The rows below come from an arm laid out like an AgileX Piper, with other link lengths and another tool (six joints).
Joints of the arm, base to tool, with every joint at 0 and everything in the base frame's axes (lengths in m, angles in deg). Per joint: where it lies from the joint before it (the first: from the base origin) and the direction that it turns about. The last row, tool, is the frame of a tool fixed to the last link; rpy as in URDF.
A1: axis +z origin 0 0 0.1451
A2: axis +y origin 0 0 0
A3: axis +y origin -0.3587 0 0.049
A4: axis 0.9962 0 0.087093 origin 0.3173 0 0.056
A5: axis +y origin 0 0 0
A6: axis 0.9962 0 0.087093 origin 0.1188 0 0.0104
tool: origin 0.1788 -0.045 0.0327 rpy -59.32 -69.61 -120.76
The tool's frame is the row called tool.
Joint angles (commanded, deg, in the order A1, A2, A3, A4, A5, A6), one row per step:
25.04, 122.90, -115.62, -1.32, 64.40, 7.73
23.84, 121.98, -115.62, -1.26, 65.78, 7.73
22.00, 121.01, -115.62, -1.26, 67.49, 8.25
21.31, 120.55, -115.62, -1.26, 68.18, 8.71
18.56, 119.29, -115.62, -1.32, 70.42, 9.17
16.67, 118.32, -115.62, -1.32, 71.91, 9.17
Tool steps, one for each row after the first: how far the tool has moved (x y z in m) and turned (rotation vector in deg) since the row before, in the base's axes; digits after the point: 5 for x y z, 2 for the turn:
-0.00148, -0.01616, 0.00784, -0.14, 0.44, -1.23
-0.00141, -0.02434, 0.00755, -0.10, 0.75, -2.36
-0.00125, -0.00929, 0.00376, 0.08, 0.27, -1.13
-0.00281, -0.03525, 0.00981, -0.23, 0.95, -3.23
-0.00290, -0.02350, 0.00803, -0.16, 0.50, -1.92

